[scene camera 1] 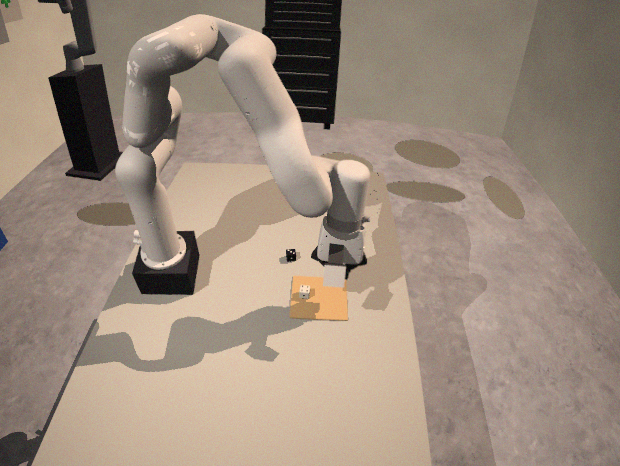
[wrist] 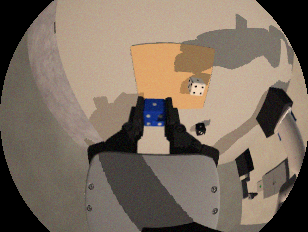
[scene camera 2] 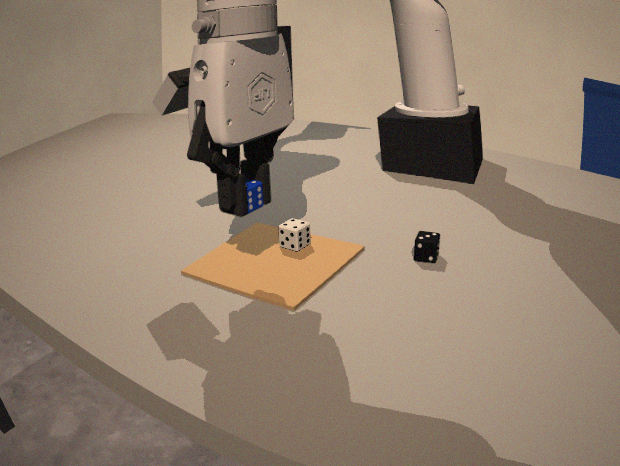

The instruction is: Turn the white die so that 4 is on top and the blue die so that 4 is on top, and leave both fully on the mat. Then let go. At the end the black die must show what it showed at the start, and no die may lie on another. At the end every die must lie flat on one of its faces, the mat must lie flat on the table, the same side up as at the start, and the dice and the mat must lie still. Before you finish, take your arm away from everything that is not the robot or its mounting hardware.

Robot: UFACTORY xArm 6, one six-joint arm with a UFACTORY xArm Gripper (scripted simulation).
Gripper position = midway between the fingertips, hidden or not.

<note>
I see my gripper [scene camera 2: 245,207], a white die [scene camera 2: 294,234] and a black die [scene camera 2: 426,249].
My gripper also shows in scene camera 1 [scene camera 1: 336,279] and in the wrist view [wrist: 154,105].
</note>
